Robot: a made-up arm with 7 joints.
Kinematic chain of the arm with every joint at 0, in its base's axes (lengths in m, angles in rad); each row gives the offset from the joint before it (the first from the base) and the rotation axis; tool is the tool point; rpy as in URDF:
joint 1: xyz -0.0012 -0.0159 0.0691 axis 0 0.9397 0.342
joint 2: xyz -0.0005 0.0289 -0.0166 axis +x
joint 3: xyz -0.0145 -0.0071 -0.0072 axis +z
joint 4: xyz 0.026 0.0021 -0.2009 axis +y
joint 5: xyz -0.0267 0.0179 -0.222 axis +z
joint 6: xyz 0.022 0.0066 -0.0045 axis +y
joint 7: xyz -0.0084 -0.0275 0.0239 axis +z
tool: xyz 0.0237 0.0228 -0.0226 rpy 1.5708 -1.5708 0
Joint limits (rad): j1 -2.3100..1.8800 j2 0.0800..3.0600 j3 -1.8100..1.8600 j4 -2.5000..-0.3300 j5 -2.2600..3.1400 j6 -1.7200..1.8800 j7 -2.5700..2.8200
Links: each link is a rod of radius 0.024 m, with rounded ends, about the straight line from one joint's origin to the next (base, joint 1, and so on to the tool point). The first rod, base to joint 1, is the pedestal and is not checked.
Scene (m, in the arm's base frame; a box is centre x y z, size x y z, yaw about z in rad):
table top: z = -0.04
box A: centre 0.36 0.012 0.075 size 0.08 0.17 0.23 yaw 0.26
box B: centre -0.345 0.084 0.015 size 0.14 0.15 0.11 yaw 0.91
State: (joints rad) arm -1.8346 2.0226 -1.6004 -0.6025 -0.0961 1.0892 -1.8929
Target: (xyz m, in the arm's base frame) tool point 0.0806 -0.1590 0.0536
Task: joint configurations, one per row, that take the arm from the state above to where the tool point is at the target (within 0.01 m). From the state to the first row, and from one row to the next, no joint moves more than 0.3 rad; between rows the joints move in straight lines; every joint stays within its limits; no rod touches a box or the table.
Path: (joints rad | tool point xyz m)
1: -1.9534 1.7838 -1.5229 -0.8543 -0.2436 1.0974 -1.7220 | 0.2716 0.3003 0.2567
2: -2.0723 1.5451 -1.4455 -1.1061 -0.3910 1.1057 -1.5510 | 0.3330 0.1535 0.3041
3: -2.1912 1.3063 -1.3680 -1.3580 -0.5385 1.1139 -1.3801 | 0.3233 -0.0080 0.3285
4: -2.3100 1.0676 -1.2906 -1.6098 -0.6859 1.1221 -1.2091 | 0.2529 -0.1482 0.3159
5: -2.2191 0.9561 -1.3088 -1.8202 -0.4443 1.1024 -1.3304 | 0.2325 -0.1895 0.2293
6: -2.1281 0.8446 -1.3270 -2.0306 -0.2027 1.0827 -1.4518 | 0.1908 -0.2037 0.1501
7: -2.0372 0.7332 -1.3451 -2.2410 0.0389 1.0630 -1.5731 | 0.1364 -0.1919 0.0895
8: -1.9462 0.6217 -1.3633 -2.4514 0.2805 1.0432 -1.6944 | 0.0806 -0.1590 0.0536

